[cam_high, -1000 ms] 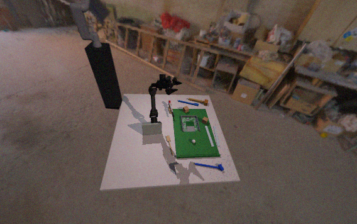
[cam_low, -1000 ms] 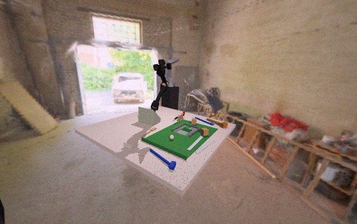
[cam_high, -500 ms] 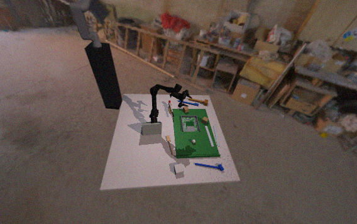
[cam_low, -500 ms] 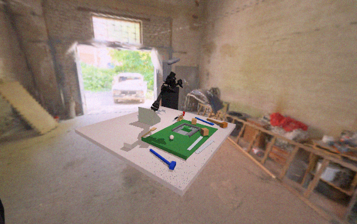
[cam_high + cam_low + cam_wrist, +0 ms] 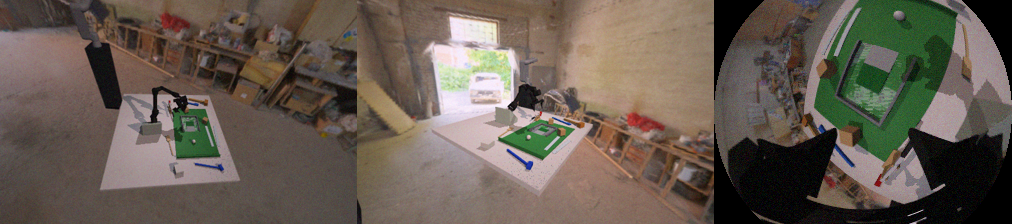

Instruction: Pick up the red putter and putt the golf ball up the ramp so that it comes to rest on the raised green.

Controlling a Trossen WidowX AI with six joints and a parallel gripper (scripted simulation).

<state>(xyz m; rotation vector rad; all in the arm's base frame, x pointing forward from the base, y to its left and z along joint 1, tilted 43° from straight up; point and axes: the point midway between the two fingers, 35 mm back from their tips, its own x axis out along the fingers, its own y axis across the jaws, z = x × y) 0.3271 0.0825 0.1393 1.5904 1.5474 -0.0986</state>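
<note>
The red putter is 150 mm behind my gripper tip, 160 mm to the left of it and 140 mm below it. Also, from my gripper tip: green mat (150 mm ahead, 130 mm to the right, 200 mm below); white golf ball (150 mm ahead, 310 mm to the right, 170 mm below); white block (20 mm behind, 640 mm to the right, 170 mm below).
</note>
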